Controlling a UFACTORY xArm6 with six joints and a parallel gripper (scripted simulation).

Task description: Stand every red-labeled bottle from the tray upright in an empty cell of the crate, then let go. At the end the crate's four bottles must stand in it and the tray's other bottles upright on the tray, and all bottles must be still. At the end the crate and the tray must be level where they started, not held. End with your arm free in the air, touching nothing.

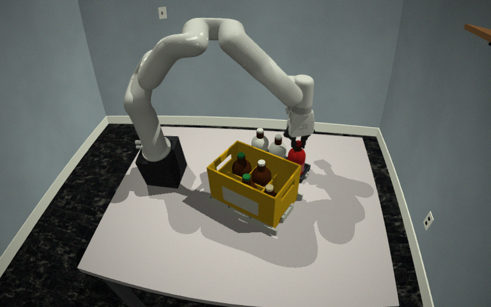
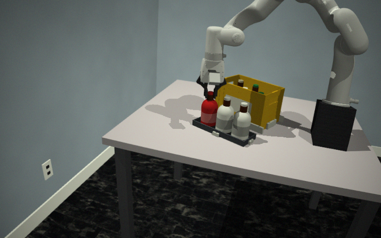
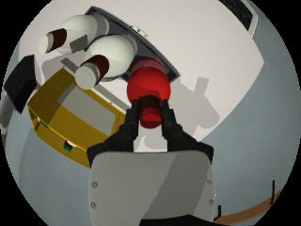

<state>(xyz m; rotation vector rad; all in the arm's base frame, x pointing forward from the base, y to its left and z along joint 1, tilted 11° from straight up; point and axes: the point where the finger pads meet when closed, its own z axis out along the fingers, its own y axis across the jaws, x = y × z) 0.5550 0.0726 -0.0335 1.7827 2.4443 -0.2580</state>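
The red-labeled bottle is 70 mm below my hand. From my hand the other things lie so: crate 170 mm to the right, 160 mm behind, 70 mm below.
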